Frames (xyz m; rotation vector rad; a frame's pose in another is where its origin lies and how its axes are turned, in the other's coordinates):
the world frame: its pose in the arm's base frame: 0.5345 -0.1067 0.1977 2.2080 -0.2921 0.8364
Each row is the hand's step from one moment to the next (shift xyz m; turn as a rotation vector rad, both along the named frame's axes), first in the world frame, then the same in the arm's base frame.
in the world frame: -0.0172 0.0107 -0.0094 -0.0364 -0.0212 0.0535
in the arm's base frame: -0.0223 -0.0015 -0.0003 0.0071 -0.0252 -0.0629
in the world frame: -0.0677 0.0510 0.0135 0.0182 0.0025 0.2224
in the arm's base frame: -0.0675 -0.0484 -0.0218 0.1189 -0.1600 -0.1003
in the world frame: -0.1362 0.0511 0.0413 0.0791 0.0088 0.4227
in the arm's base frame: -0.1064 -0.0715 -0.0802 0.2581 -0.3049 -0.1595
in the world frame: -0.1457 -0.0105 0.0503 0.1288 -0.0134 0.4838
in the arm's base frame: -0.0823 -0.0354 -0.1259 0.3349 -0.3308 -0.1711
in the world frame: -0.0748 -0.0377 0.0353 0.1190 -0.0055 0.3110
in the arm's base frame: -0.0235 -0.0024 -0.0878 0.2415 -0.2131 -0.0848
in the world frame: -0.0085 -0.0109 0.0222 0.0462 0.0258 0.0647
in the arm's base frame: 0.0089 -0.0087 -0.0230 0.0547 -0.0621 0.0115
